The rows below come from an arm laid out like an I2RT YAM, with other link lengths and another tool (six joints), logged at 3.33 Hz.
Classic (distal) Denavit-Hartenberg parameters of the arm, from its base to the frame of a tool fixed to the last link. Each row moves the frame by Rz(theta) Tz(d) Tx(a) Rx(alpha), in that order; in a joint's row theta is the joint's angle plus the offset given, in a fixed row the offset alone. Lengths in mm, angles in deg.
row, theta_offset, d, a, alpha
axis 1, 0, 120.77, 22.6, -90
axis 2, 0, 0, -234.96, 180
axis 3, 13.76, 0, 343.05, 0
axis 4, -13.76, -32, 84.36, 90
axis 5, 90, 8.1, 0, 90
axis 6, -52.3, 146.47, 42.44, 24.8
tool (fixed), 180, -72.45, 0, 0
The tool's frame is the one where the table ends.
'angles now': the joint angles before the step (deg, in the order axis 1, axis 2, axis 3, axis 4, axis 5, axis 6). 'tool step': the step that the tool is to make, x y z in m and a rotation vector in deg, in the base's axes. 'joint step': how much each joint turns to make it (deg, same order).
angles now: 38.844 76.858 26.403 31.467 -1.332 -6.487
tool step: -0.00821 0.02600 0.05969 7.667 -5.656 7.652
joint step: 2.407 -6.463 1.843 1.024 -5.633 0.862
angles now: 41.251 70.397 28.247 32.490 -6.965 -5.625
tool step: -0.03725 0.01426 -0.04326 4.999 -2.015 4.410
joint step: 5.331 6.936 -6.275 18.397 0.639 2.314
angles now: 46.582 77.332 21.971 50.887 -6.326 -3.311
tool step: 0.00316 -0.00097 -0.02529 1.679 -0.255 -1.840
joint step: 0.000 9.306 1.125 9.679 1.773 1.091
